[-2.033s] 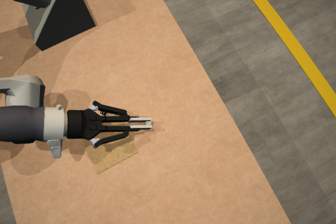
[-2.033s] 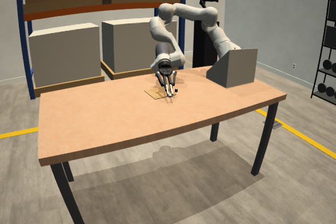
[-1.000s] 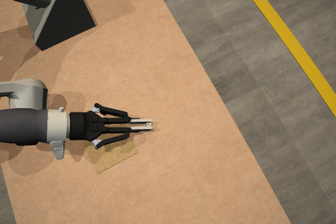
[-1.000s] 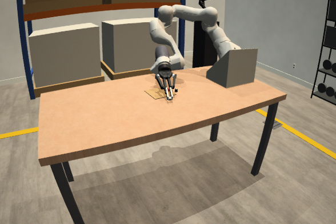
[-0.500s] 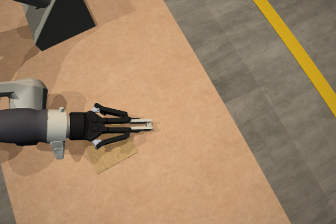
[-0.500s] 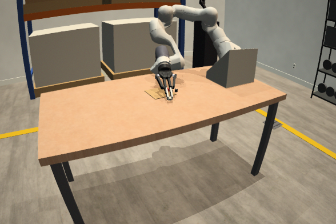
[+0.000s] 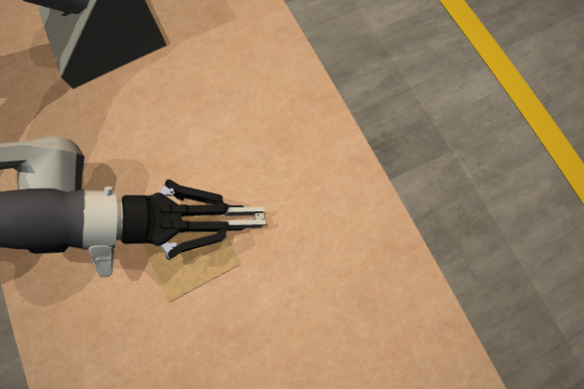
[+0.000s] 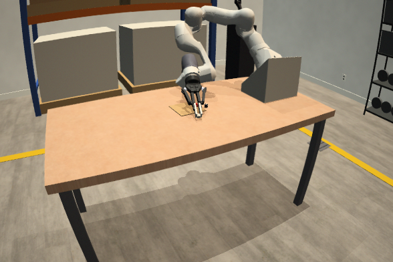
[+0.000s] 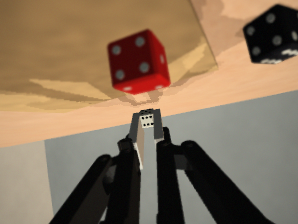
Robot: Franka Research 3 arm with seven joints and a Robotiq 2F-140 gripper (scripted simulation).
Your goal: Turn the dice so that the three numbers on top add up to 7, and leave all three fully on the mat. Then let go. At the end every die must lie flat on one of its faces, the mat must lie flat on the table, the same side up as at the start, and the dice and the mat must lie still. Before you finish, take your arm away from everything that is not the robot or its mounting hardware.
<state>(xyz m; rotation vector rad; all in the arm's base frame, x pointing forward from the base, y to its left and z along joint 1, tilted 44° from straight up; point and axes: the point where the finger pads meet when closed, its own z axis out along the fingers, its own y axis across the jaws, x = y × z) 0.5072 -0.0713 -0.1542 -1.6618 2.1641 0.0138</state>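
My gripper is now 10 mm past the tan mat, 120 mm to the left of it and 40 mm above it. The rest, counted from my hand: black die 100 mm behind, 80 mm to the right, 30 mm below; red die 60 mm behind, 110 mm to the right, 30 mm below; white die 10 mm ahead, 20 mm to the left, 20 mm below.
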